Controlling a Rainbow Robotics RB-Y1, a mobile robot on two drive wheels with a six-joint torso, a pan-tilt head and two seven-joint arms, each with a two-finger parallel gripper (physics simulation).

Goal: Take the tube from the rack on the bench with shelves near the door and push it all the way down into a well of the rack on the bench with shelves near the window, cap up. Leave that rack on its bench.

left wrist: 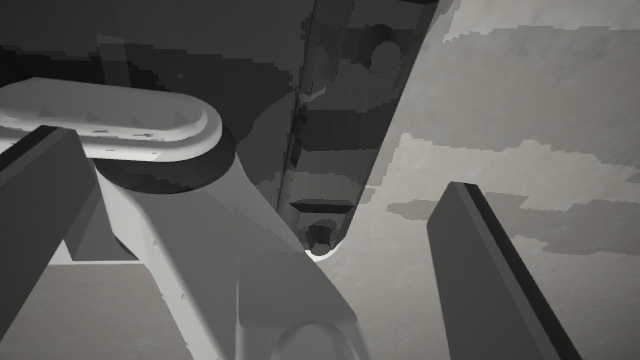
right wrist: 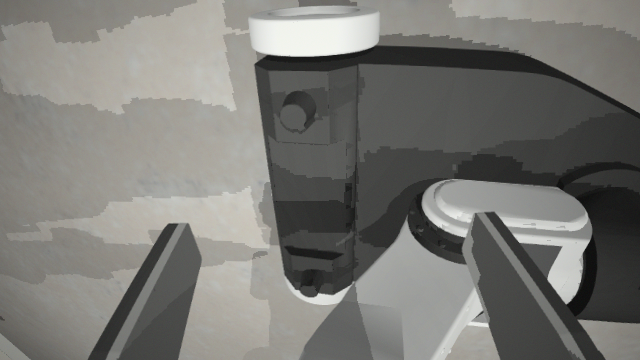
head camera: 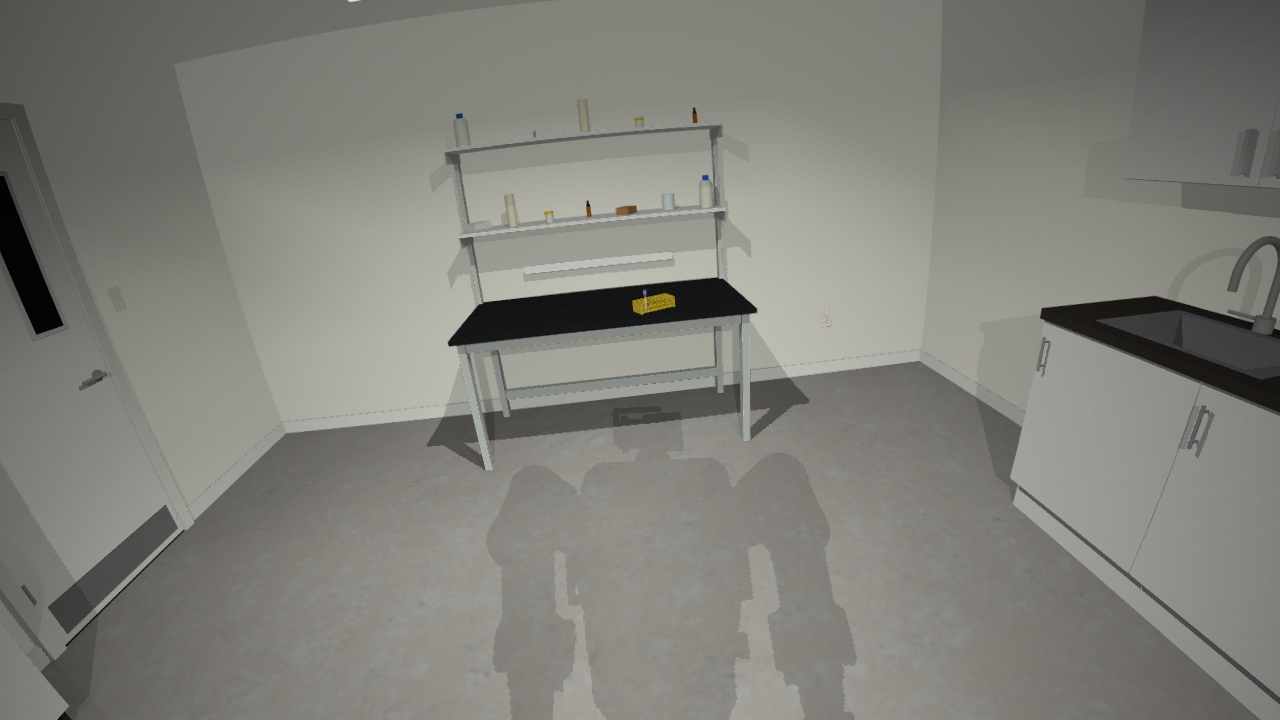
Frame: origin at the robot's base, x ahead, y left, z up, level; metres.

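Where they show: left gripper, fingertip midpoint: (left wrist: pixel 270 181); right gripper, fingertip midpoint: (right wrist: pixel 332 237).
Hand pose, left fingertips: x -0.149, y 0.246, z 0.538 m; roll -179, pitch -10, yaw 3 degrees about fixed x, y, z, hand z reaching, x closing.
Note:
After its pixels a point has its place.
A yellow rack (head camera: pixel 660 304) @[x 2.381, y 0.070, z 0.792 m] stands on the black-topped bench with shelves (head camera: pixel 546 316) @[x 2.422, y 0.674, z 0.762 m] across the room, right of the door. A thin tube (head camera: pixel 644 294) @[x 2.343, y 0.144, z 0.860 m] with a purple cap stands upright in the rack's left part, its cap above the rack. The bench near the window and its rack do not show in the head view. My left gripper (left wrist: pixel 270 181) @[x -0.149, y 0.246, z 0.538 m] is open and empty, with floor and parts of my own body behind its fingers. My right gripper (right wrist: pixel 332 237) @[x -0.105, y -0.259, z 0.542 m] is open and empty too. Both are far from the rack and do not show in the head view.
The door (head camera: pixel 80 429) @[x 1.346, y 2.606, z 0.741 m] is at the left. A white cabinet (head camera: pixel 1100 447) @[x 1.240, y -1.451, z 0.508 m] with a dark counter and a sink (head camera: pixel 1208 340) @[x 1.327, y -1.881, z 0.844 m] stands at the right, below a wall cabinet (head camera: pixel 1199 98) @[x 1.425, y -1.724, z 1.636 m]. Bottles and jars stand on the two shelves above the bench. Grey floor lies before the bench.

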